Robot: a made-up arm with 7 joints.
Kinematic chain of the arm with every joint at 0, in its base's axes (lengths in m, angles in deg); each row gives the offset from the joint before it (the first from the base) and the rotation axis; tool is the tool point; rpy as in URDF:
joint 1: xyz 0 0 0.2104 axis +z
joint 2: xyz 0 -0.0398 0.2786 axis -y
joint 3: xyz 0 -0.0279 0.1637 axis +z
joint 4: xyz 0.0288 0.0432 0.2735 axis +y
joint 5: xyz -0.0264 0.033 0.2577 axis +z
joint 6: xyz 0 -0.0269 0.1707 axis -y
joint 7: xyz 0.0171 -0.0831 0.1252 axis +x
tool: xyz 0 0 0 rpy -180 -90 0
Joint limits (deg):
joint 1: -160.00..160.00
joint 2: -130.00..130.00
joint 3: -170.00..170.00
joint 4: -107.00..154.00
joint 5: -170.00..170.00
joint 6: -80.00..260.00
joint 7: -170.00..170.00
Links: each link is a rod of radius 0.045 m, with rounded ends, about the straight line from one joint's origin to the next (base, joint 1, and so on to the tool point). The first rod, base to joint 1, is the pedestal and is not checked.
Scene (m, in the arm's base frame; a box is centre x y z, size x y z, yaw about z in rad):
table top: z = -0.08
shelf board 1: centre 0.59 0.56 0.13 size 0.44 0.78 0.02 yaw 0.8
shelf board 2: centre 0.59 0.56 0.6 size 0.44 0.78 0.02 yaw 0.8
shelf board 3: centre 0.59 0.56 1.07 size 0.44 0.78 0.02 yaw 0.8
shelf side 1: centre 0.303 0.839 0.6 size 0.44 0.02 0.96 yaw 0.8
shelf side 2: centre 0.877 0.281 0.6 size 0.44 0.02 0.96 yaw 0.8
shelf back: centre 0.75 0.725 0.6 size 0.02 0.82 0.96 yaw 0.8
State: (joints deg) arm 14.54 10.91 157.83 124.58 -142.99 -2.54 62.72
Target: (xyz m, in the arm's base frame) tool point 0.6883 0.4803 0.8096
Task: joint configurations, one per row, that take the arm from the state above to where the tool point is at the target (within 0.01 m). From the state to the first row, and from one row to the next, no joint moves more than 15 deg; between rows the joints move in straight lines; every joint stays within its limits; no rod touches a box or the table.
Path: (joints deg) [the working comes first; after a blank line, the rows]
Joints at the target: 12.79 -87.55 113.97 65.87 -128.84 -15.41 62.72
Straight joint move there: touches shelf board 3.

1: 10.40 -3.93 153.65 124.93 -141.62 -3.80 62.72
2: 6.25 -18.77 149.47 125.28 -140.25 -5.06 62.72
3: 2.11 -33.60 145.29 125.63 -138.88 -6.32 62.72
4: -2.04 -48.44 141.11 125.98 -137.51 -7.57 62.72
5: -6.18 -63.28 136.93 126.34 -136.14 -8.83 62.72
6: -10.32 -78.12 132.75 126.69 -134.77 -10.09 62.72
7: -14.47 -92.96 128.57 127.04 -133.40 -11.35 62.72
8: -18.61 -107.79 124.39 127.39 -132.03 -12.61 62.72
9: -12.33 -103.74 122.30 115.09 -131.39 -13.17 62.72
10: -6.05 -99.70 120.22 102.78 -130.76 -13.73 62.72
11: 0.23 -95.65 118.14 90.48 -130.12 -14.29 62.72
12: 6.51 -91.60 116.05 78.18 -129.48 -14.85 62.72
13: 12.79 -87.55 113.97 65.87 -128.84 -15.41 62.72

